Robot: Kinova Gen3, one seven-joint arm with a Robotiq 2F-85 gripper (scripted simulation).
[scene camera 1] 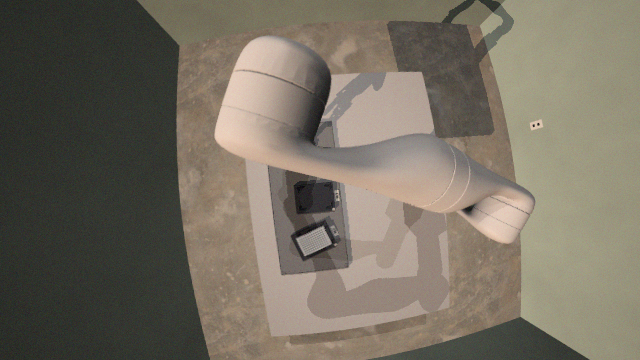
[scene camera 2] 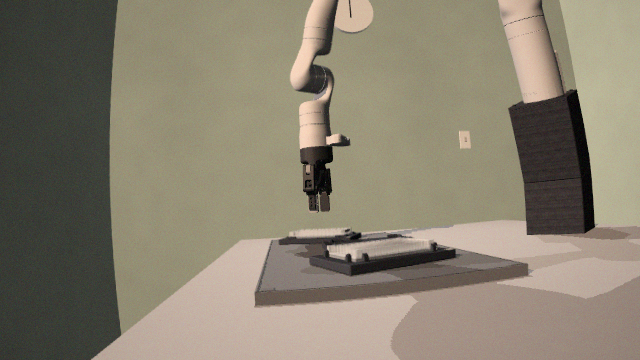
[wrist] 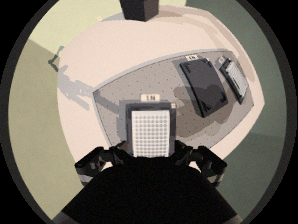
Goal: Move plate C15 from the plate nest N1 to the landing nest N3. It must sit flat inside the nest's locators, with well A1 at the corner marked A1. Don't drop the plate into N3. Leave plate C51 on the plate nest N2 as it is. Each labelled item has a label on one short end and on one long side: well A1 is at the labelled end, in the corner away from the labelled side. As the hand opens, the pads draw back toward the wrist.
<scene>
gripper: scene camera 2; wrist
same spot on gripper: [wrist: 182, 151] = [scene camera 2: 321, 182]
</scene>
